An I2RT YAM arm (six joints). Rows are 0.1 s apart.
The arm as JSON. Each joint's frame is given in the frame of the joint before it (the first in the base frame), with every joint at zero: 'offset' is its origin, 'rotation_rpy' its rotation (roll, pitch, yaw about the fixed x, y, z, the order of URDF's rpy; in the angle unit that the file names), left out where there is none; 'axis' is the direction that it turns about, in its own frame. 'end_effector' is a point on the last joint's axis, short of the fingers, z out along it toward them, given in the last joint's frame.
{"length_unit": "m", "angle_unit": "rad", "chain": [
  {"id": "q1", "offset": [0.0, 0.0, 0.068], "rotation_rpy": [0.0, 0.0, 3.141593], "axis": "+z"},
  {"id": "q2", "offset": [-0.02, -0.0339, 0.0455], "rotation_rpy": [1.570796, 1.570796, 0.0], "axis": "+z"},
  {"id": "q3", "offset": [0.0, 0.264, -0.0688], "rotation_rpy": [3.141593, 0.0, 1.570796], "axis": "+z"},
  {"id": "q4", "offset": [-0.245, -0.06, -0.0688], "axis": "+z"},
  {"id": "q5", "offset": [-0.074, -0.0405, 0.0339], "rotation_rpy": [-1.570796, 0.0, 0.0], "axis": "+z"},
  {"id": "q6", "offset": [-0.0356, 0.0, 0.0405], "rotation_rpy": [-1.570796, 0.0, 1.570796], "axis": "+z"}
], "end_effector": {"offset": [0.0, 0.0, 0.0], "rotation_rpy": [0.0, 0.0, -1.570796]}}
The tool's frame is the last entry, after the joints.
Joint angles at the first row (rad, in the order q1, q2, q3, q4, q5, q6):
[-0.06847 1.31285 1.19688 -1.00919 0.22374 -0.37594]
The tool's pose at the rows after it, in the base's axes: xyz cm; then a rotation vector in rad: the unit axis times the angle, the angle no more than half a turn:
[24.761, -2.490, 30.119, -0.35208, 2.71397, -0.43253]
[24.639, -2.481, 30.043, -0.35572, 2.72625, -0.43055]
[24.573, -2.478, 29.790, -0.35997, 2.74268, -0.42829]
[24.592, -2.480, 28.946, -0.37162, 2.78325, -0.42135]
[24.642, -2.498, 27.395, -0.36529, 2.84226, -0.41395]
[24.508, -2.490, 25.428, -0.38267, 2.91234, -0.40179]
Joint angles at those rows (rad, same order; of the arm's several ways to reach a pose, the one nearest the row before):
[-0.06848 1.31324 1.19652 -1.02064 0.22373 -0.37595]
[-0.06845 1.31324 1.19574 -1.03246 0.22374 -0.37592]
[-0.06846 1.31627 1.19077 -1.04124 0.22412 -0.37555]
[-0.06849 1.33040 1.17437 -1.05228 0.22411 -0.37520]
[-0.06849 1.35290 1.13813 -1.05268 0.22831 -0.35918]
[-0.06849 1.37768 1.08777 -1.04925 0.22869 -0.35650]

